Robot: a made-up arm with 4 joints.
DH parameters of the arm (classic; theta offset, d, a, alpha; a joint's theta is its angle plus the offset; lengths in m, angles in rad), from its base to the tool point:
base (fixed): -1.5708 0.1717 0 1.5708
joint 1: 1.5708 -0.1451 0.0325 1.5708
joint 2: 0 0.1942 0.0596 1.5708
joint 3: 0 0.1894 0.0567 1.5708
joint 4: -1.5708 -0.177 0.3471 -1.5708
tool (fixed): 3.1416 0.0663 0 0
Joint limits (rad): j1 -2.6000..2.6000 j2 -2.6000..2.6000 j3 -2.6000..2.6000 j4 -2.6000..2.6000
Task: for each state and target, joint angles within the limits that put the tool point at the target. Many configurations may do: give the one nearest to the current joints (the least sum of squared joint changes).
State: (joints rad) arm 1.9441 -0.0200 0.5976 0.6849
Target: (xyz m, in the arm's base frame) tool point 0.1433 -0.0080 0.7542
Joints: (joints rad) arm 1.2740 -0.2950 0.8985 0.6771
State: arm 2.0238 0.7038 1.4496 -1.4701
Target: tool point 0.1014 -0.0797 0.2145
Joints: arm 1.9714 0.3221 1.6544 -0.8915
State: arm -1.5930 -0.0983 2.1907 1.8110
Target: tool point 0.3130 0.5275 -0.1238
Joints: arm -2.0391 -0.5749 1.8664 1.8286
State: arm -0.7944 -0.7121 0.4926 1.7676
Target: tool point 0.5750 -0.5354 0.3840
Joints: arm -0.1045 -0.0266 0.5350 2.1062
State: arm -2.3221 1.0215 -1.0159 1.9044
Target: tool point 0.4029 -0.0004 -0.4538
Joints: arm -2.6000 0.1494 -0.1255 1.7909
